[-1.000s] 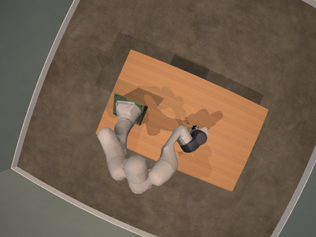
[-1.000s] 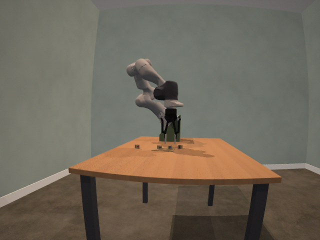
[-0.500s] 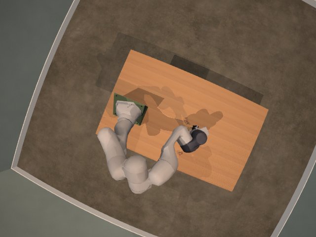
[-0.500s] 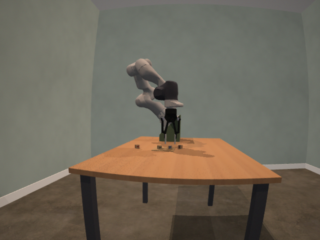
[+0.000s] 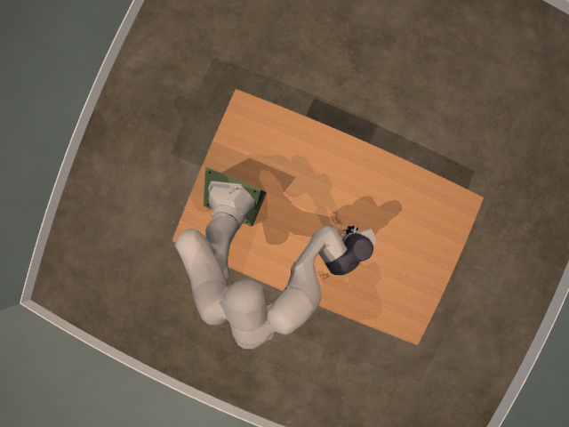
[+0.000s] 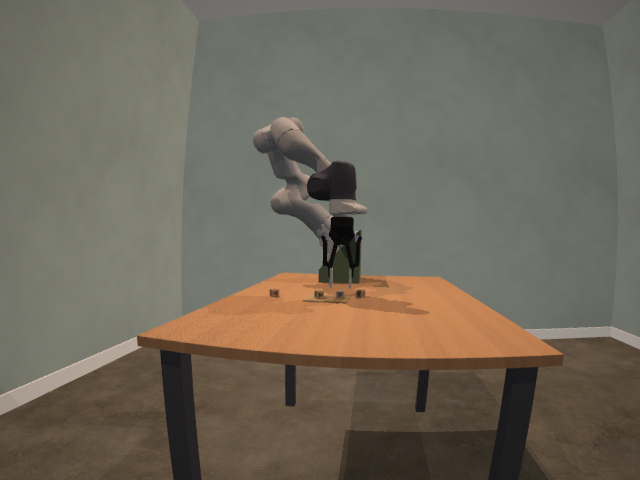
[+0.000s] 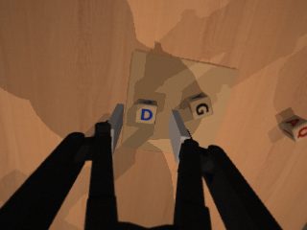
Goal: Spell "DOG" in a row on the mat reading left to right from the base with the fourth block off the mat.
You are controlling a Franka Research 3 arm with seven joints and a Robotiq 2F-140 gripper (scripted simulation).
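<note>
The mat lies 1 cm behind my hand, 4 cm to the right of it and 7 cm below it. Round my hand: G block (1 cm ahead, 7 cm to the right, 5 cm below).
</note>
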